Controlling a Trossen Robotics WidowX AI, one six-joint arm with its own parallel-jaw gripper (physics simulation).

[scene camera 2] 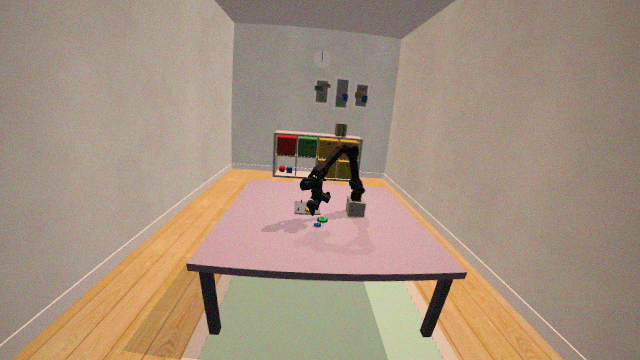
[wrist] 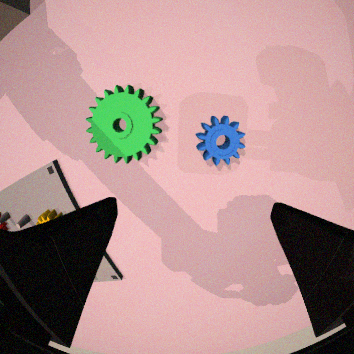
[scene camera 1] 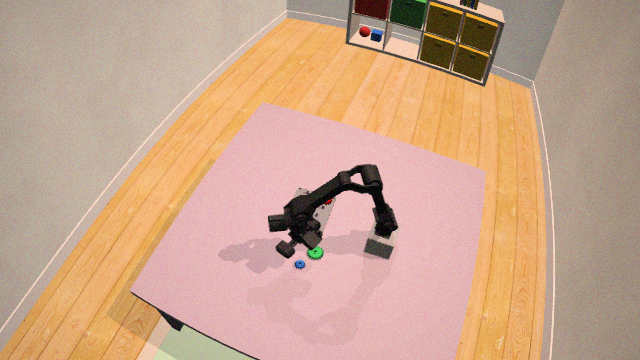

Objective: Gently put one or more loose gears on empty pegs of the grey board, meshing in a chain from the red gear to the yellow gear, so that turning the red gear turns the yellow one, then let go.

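Frame: origin at the arm's base, x ahead, y left, z up, level; millimetres.
Seen in the pictures: gripper, fingertip midpoint: (scene camera 2: pixel 314 212) (wrist: pixel 198 208) (scene camera 1: pixel 298 248); arm's base at its link origin: (scene camera 2: pixel 355 199) (scene camera 1: pixel 384 230).
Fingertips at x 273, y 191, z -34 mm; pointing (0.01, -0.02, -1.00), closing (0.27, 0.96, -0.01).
Observation:
Offsets run from my fingertips to a thing's middle. Level surfaces: height alone.
The loose green gear @[dx -52, dy -47, dz -64 mm] (scene camera 1: pixel 315 256) (scene camera 2: pixel 322 219) (wrist: pixel 142 125) and the smaller loose blue gear @[dx -21, dy +29, dz -64 mm] (scene camera 1: pixel 300 265) (scene camera 2: pixel 317 225) (wrist: pixel 211 138) lie flat on the table, apart. My gripper (scene camera 1: pixel 299 244) (wrist: pixel 198 208) is open and empty above the table, close to both gears; in the wrist view they lie beyond the fingertips. The grey board @[dx +52, dy -229, dz -57 mm] (scene camera 1: pixel 325 217) (scene camera 2: pixel 298 206) (wrist: pixel 30 187) is partly hidden by the arm and the left finger. On it, the red gear @[dx +11, dy -307, dz -55 mm] (scene camera 1: pixel 328 202) (wrist: pixel 2 226) and the yellow gear @[dx +35, dy -165, dz -55 mm] (scene camera 2: pixel 308 210) (wrist: pixel 48 217) show in part. A bare peg @[dx +15, dy -217, dz -53 mm] (wrist: pixel 23 220) stands between them.
The arm's grey base block (scene camera 1: pixel 379 247) (scene camera 2: pixel 355 207) stands on the pink table @[dz -72 mm] (scene camera 1: pixel 425 200) (scene camera 2: pixel 250 245), right of the gears in the scene views. The arm arches over the board. A shelf unit with coloured bins stands on the floor behind the table.

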